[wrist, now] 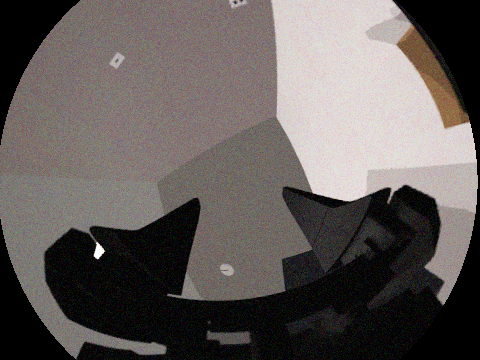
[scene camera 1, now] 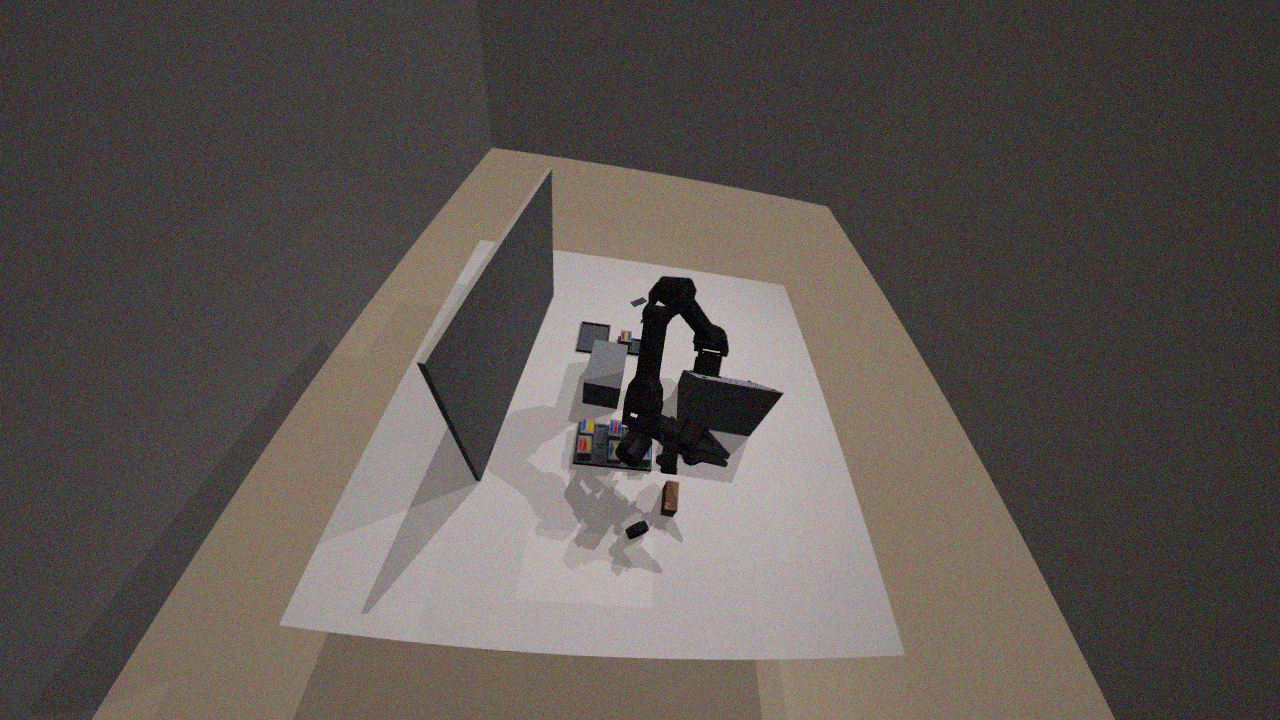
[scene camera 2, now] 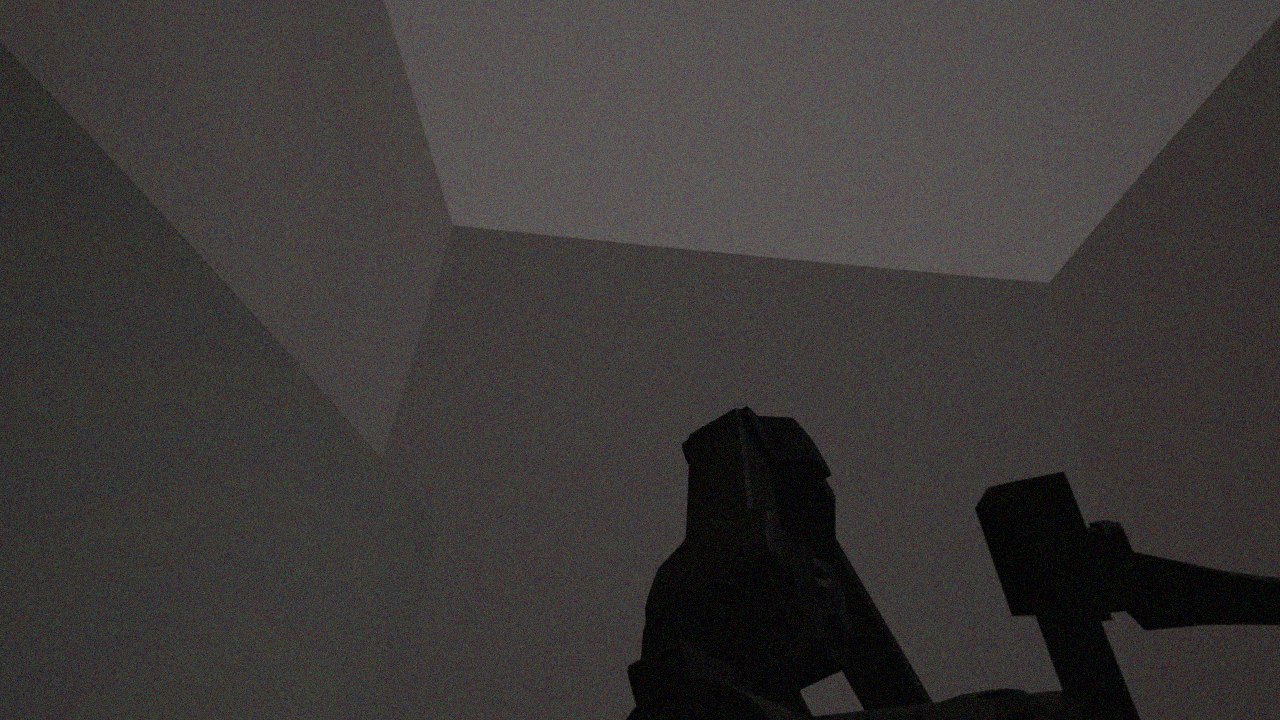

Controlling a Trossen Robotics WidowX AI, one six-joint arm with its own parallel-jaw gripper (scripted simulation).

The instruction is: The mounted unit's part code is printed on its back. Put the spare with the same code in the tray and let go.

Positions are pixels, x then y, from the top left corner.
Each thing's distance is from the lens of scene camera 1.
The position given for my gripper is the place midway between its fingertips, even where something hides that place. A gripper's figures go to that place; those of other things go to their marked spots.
my gripper (scene camera 1: 728,461): 80 cm
flat tray (scene camera 1: 589,331): 123 cm
